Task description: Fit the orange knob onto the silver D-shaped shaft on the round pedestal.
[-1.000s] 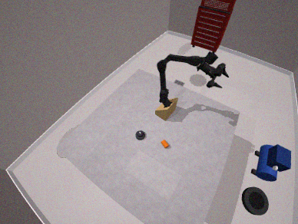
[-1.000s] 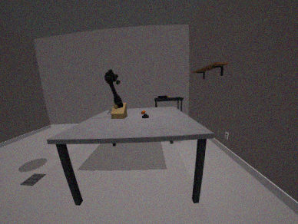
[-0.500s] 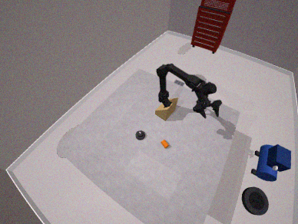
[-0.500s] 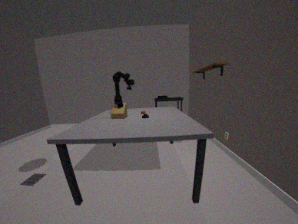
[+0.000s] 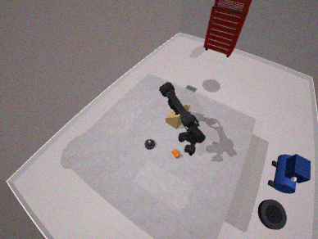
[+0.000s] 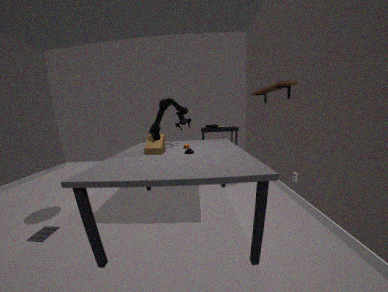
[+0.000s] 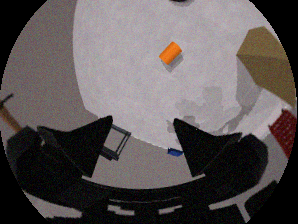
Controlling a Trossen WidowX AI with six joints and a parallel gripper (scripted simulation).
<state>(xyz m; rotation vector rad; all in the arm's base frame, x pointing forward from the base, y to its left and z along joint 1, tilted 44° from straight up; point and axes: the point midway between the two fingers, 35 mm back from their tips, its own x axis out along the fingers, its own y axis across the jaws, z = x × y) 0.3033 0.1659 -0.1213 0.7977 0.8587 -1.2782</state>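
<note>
Right now the orange knob is 190 mm below my gripper tip, 110 mm to the right of it and 10 mm behind it. Also, from my gripper tip: dark round pedestal 330 mm to the right, 180 mm below, 10 mm ahead.
</note>
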